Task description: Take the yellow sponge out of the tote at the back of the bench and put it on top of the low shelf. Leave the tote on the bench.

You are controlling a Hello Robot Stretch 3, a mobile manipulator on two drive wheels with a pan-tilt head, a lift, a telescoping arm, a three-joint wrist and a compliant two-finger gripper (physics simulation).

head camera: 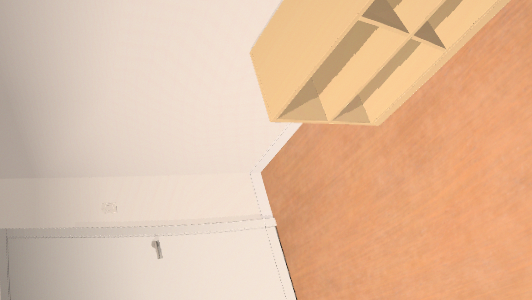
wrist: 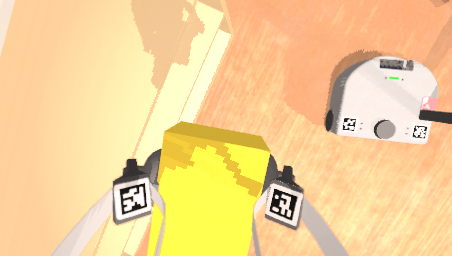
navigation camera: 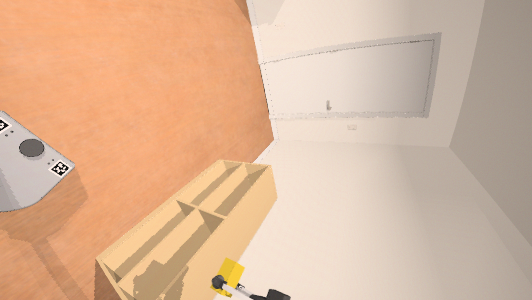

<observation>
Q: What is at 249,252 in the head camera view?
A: A white door.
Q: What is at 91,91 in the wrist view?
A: A low shelf.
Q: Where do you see my gripper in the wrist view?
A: At 211,167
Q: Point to a low shelf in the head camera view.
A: At 332,69
</observation>
